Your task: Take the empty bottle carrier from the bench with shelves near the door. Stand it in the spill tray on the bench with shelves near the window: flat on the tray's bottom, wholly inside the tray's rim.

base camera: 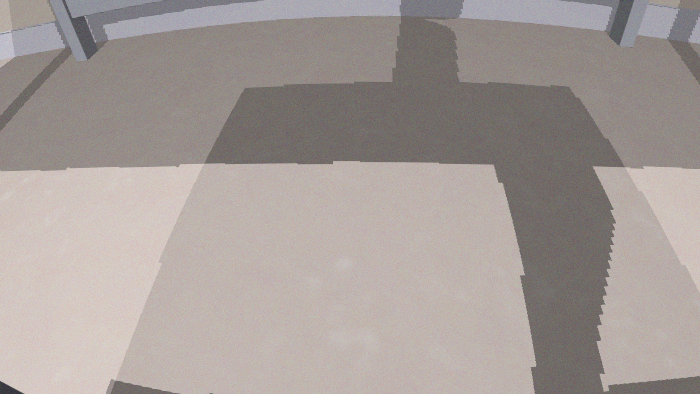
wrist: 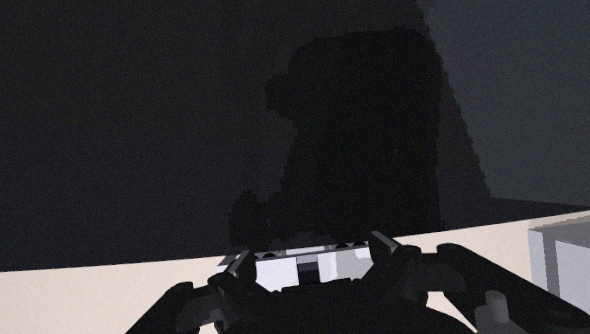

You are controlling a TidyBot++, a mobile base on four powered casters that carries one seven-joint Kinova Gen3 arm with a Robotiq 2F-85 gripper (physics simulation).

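Frame: origin at the arm's base, x back, y right, z up, level; millimetres.
Seen in the pictures: gripper, fingertip midpoint: [wrist: 311,253].
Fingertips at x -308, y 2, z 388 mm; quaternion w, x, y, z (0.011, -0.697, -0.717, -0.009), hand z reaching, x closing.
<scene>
A point is followed by its place in that frame.
Neither the bottle carrier nor the spill tray shows in either view. My gripper [wrist: 311,253] {z 388, x -308, y 2 mm} sits at the bottom of the wrist view. Its dark fingers are spread wide apart with nothing between them. Behind the fingers I see a pale grey and white block of the robot's own body and a pale floor strip. A large dark surface with an even darker shadow fills the wrist view above. The base camera shows no gripper.
The base camera shows beige floor crossed by broad shadows. At the far top stand a grey leg on the left [base camera: 69,27] {z -295, x -994, y -775 mm} and one on the right [base camera: 624,22] {z -337, x -974, y 622 mm}, with a pale grey low rail [base camera: 245,13] {z -371, x -1106, y -317 mm} between them.
</scene>
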